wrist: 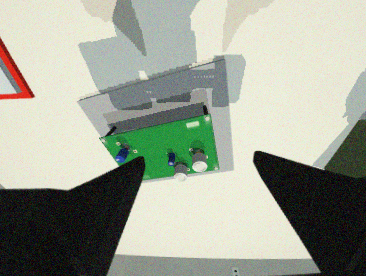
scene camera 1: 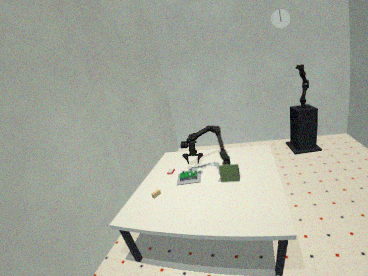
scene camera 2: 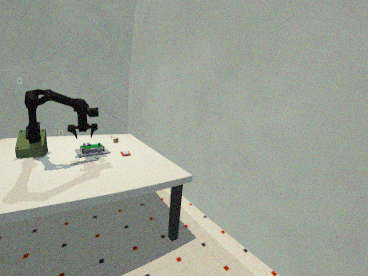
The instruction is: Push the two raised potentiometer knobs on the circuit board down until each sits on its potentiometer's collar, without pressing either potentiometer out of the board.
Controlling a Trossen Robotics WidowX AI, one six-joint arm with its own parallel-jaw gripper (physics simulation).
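Where they show: gripper, fingertip midpoint: (wrist: 198, 158) (scene camera 1: 193, 164) (scene camera 2: 84, 138); arm's base, link origin: (scene camera 1: 226, 167) (scene camera 2: 34, 138).
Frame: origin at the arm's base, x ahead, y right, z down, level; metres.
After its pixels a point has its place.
Observation:
The green circuit board (scene camera 1: 188, 175) @(y 0.044, x 0.360, z 0.069 m) (scene camera 2: 92, 147) @(y 0.081, x 0.365, z 0.075 m) (wrist: 150, 150) @(y 0.076, x 0.381, z 0.068 m) is held above a grey base plate (wrist: 226, 130) @(y 0.071, x 0.262, z 0.105 m). In the wrist view, two grey knobs with pale round tops, one larger (wrist: 199, 162) @(y 0.069, x 0.310, z 0.042 m) and one smaller (wrist: 180, 173) @(y 0.045, x 0.339, z 0.046 m), stand near the board's right and lower edge. A blue part (wrist: 121, 154) @(y 0.092, x 0.411, z 0.046 m) stands at the left, beside the left fingertip, and a smaller blue part (wrist: 171, 159) @(y 0.067, x 0.349, z 0.055 m) stands near the middle. Whether any knob touches its collar cannot be told. My gripper (scene camera 1: 193, 161) @(y 0.119, x 0.308, z -0.005 m) (scene camera 2: 84, 137) @(y 0.119, x 0.308, z -0.005 m) (wrist: 198, 158) @(y 0.119, x 0.308, z -0.005 m) is open and empty, above the board, touching nothing.
A red-rimmed item (scene camera 1: 171, 171) @(y 0.208, x 0.569, z 0.102 m) (scene camera 2: 125, 154) @(y 0.251, x 0.566, z 0.105 m) (wrist: 26, 92) @(y 0.182, x 0.557, z 0.107 m) and a small tan block (scene camera 1: 156, 193) @(y -0.190, x 0.614, z 0.082 m) (scene camera 2: 116, 140) @(y -0.146, x 0.617, z 0.090 m) lie on the white table (scene camera 1: 200, 215) @(y -0.450, x 0.215, z 0.113 m) (scene camera 2: 145, 172) @(y 0.577, x 0.563, z 0.113 m). The arm's green base (scene camera 1: 229, 173) @(y -0.064, x -0.017, z 0.027 m) (scene camera 2: 31, 145) @(y 0.034, x -0.017, z 0.036 m) stands beside the board. Another arm stands on a black pedestal (scene camera 1: 303, 127).

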